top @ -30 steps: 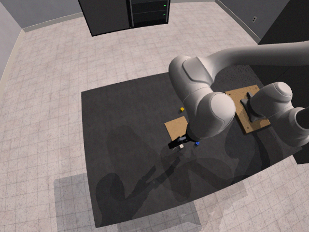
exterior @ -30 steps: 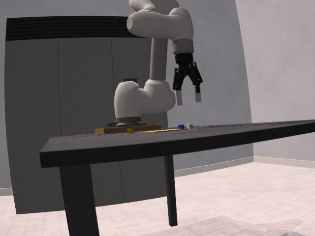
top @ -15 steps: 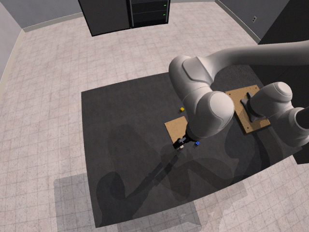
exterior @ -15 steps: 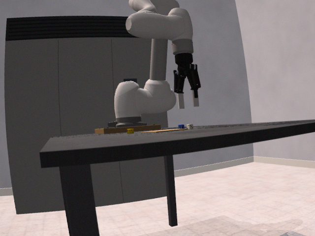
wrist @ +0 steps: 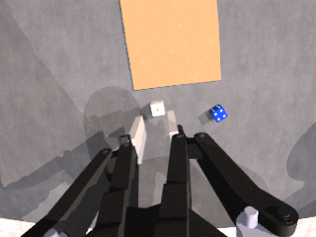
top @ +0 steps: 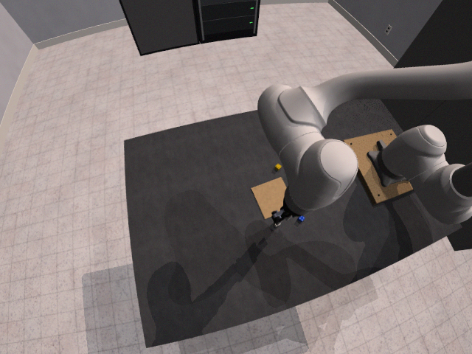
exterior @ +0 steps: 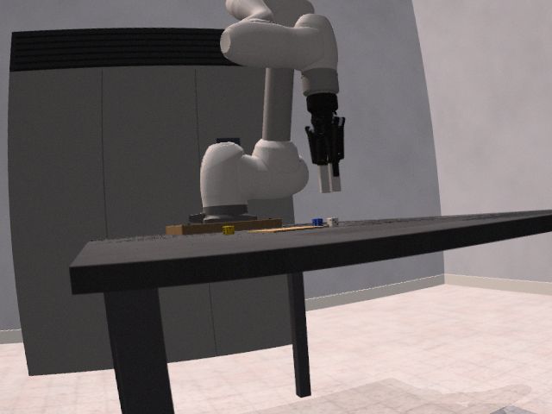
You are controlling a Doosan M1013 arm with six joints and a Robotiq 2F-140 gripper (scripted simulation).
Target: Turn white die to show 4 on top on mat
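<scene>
The white die is 100 mm below my hand. Round my hand: blue die (100 mm behind, 100 mm below); then tan mat (20 mm behind, 110 mm to the right, 110 mm below); then yellow die (70 mm behind, 230 mm to the right, 100 mm below).
</scene>
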